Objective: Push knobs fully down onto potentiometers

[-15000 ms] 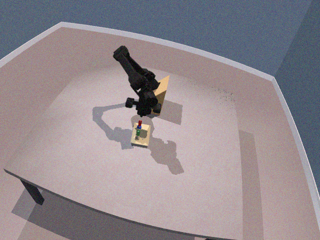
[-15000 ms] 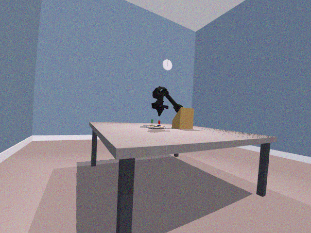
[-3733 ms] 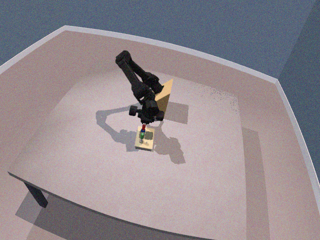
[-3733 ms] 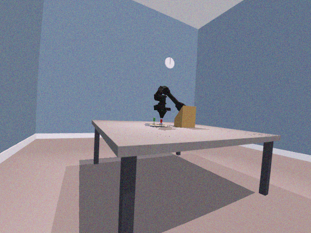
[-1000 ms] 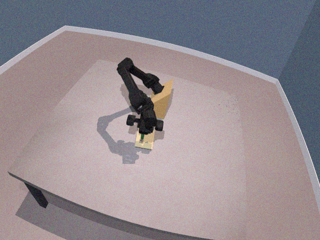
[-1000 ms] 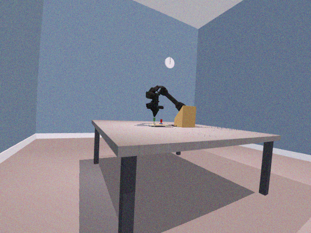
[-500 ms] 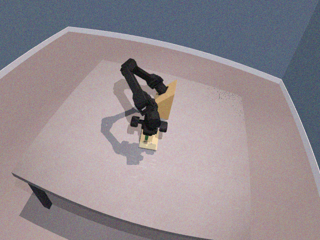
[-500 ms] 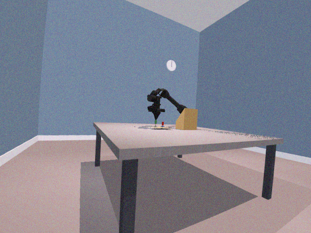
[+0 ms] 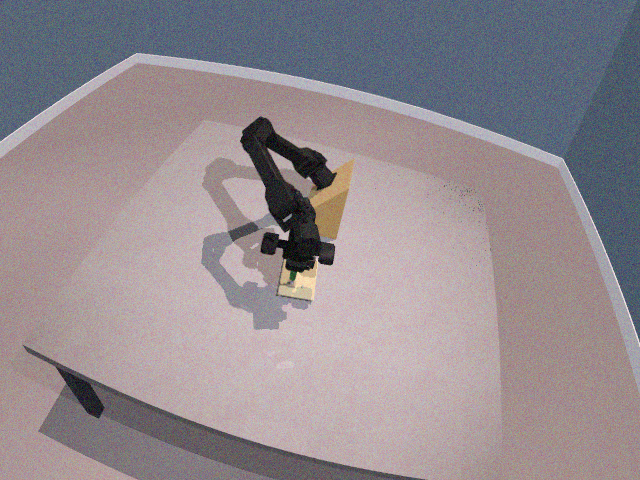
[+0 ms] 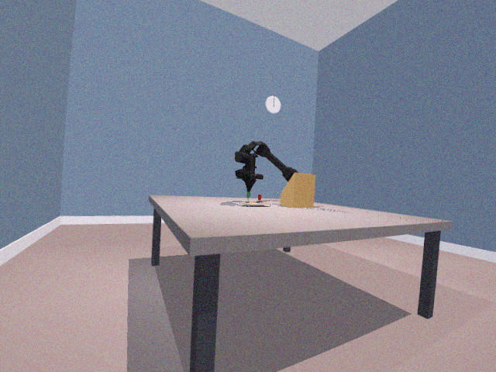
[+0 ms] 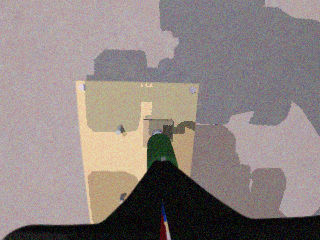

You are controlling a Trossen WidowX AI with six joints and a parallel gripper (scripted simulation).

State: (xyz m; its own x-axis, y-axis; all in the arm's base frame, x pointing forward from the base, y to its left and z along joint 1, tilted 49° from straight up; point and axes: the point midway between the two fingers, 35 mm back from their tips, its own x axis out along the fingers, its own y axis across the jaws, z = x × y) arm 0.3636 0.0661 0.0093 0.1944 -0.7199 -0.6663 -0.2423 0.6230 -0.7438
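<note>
The green knob lies 1 cm below my gripper tip. From my gripper tip the other things lie so: red knob 8 cm behind, 3 cm below, 2 cm to the right.
</note>
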